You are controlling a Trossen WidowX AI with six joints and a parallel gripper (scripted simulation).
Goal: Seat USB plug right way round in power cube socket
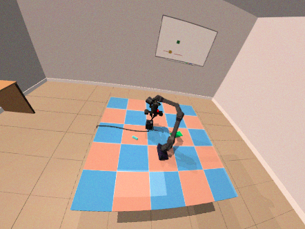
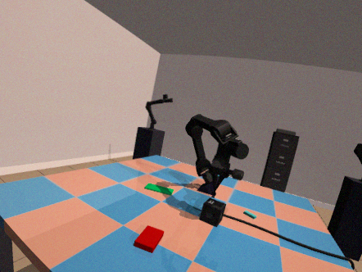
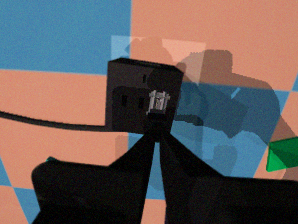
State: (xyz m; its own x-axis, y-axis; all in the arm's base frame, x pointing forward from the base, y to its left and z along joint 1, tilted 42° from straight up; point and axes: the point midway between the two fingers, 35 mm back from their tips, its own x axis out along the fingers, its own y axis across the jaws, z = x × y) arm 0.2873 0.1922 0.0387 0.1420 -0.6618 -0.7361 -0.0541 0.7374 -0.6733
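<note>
My gripper tip is now 20 mm above the USB plug. The rest, counted from my gripper tip: USB socket 70 mm below; then red block 290 mm ahead, 130 mm below, 80 mm to the right; then small teal piece 180 mm behind, 150 mm to the left, 130 mm below.
</note>
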